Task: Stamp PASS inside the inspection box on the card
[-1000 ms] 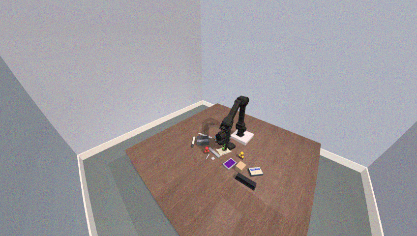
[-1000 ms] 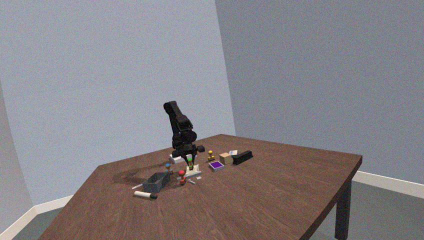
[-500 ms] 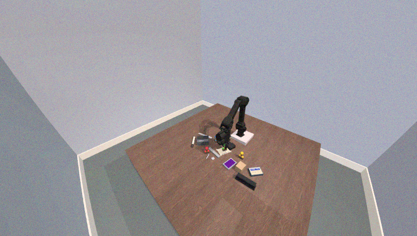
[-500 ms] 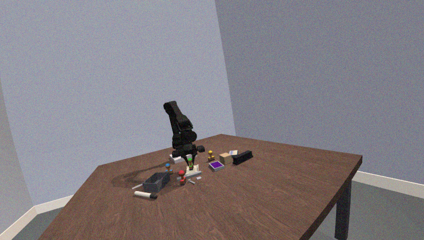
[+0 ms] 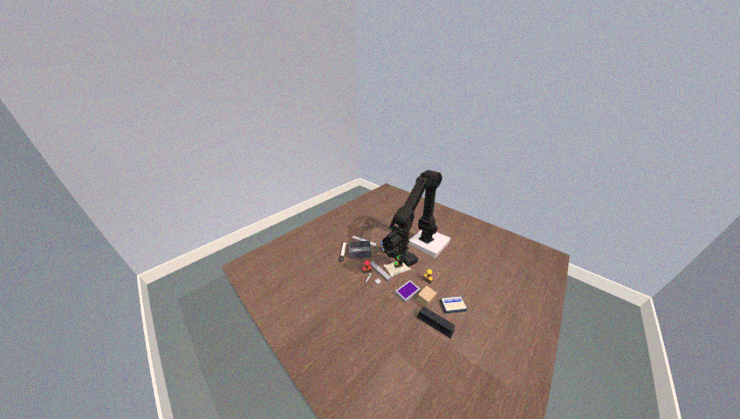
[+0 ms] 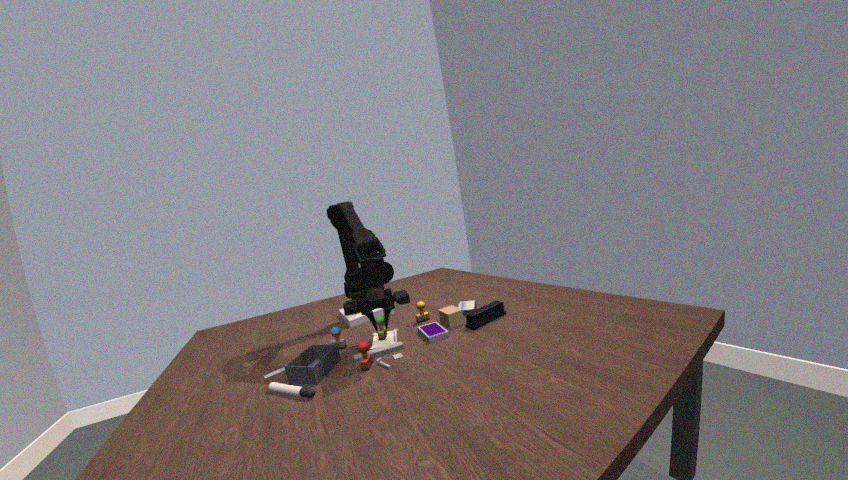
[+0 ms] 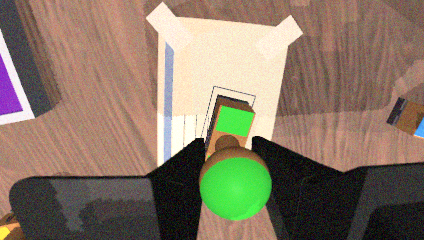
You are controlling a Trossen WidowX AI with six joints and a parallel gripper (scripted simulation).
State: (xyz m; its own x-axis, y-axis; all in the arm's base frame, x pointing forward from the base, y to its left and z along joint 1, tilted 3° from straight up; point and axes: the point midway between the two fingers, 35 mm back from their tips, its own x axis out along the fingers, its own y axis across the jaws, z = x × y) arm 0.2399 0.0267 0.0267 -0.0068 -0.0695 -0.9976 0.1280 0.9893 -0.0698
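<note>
My gripper tip is 30 mm above the beige card and 10 mm short of it. Also, from my gripper tip: grey bar (90 mm ahead, 30 mm to the right, 20 mm below); blue stamp (130 mm to the right, 20 mm behind, 10 mm below); green-knobbed stamp (right at my gripper tip).
</note>
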